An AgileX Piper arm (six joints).
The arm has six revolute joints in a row. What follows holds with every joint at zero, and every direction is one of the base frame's. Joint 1 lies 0.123 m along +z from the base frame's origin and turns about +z. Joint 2 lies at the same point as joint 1 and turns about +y. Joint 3 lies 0.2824 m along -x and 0.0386 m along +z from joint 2 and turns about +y. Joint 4 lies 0.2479 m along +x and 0.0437 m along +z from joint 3 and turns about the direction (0.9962, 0, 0.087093). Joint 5 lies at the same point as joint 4 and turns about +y. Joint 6 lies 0.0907 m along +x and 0.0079 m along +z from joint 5 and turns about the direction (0.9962, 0, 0.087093). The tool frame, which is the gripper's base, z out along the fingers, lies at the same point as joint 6; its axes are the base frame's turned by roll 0, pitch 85.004 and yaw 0 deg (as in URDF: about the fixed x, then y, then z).
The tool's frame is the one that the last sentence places.
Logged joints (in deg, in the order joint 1, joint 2, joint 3, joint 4, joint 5, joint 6), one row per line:
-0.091 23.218 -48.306 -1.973 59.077 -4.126
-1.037 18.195 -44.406 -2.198 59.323 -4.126
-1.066 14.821 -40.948 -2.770 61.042 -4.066
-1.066 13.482 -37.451 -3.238 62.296 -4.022
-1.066 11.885 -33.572 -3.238 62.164 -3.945
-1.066 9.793 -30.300 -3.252 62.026 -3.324
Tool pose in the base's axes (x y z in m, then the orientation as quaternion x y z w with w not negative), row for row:
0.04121 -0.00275 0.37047 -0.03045 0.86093 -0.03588 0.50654
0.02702 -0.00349 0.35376 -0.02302 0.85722 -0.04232 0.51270
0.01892 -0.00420 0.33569 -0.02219 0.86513 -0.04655 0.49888
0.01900 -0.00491 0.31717 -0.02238 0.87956 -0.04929 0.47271
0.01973 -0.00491 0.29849 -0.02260 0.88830 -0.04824 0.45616
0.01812 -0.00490 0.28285 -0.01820 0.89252 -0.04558 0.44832
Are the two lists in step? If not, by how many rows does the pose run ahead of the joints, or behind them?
They are in step.
